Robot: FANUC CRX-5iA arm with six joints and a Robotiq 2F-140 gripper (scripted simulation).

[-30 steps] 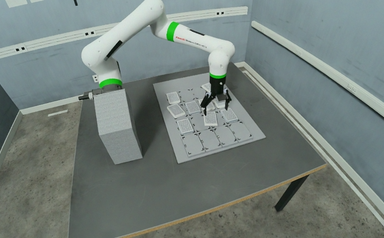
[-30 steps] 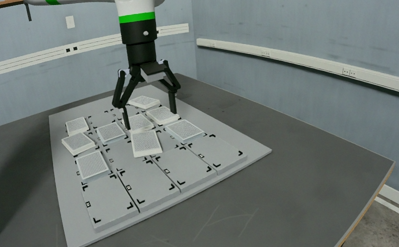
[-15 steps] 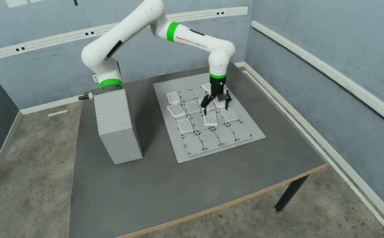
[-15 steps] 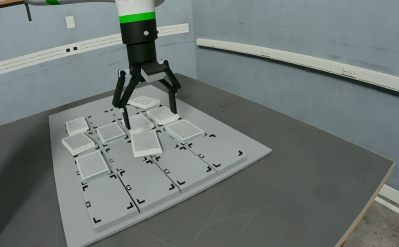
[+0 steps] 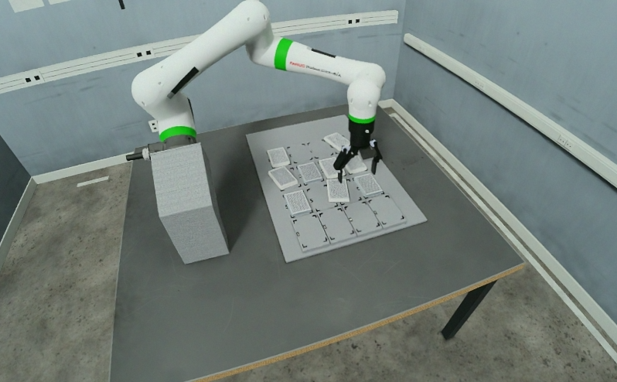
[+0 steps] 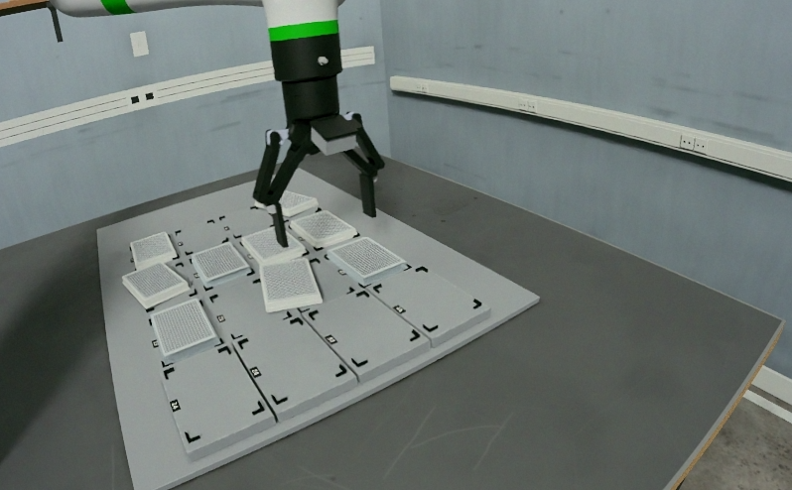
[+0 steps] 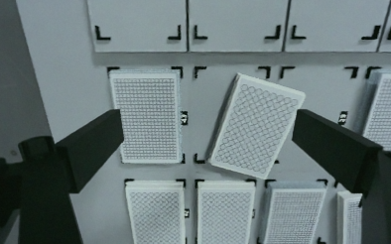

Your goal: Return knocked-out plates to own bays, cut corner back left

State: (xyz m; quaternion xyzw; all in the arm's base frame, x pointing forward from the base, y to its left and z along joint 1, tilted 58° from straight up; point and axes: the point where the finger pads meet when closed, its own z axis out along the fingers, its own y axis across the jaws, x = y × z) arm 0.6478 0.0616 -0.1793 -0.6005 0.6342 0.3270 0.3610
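My gripper is now 11 cm above the bay label, 3 cm to the right of it and 3 cm short of it. From my hand the other things lie so: 384-well plate: 25 cm behind, 10 cm below, 3 cm to the left; then label 22: 19 cm to the left, 18 cm behind, 11 cm below.
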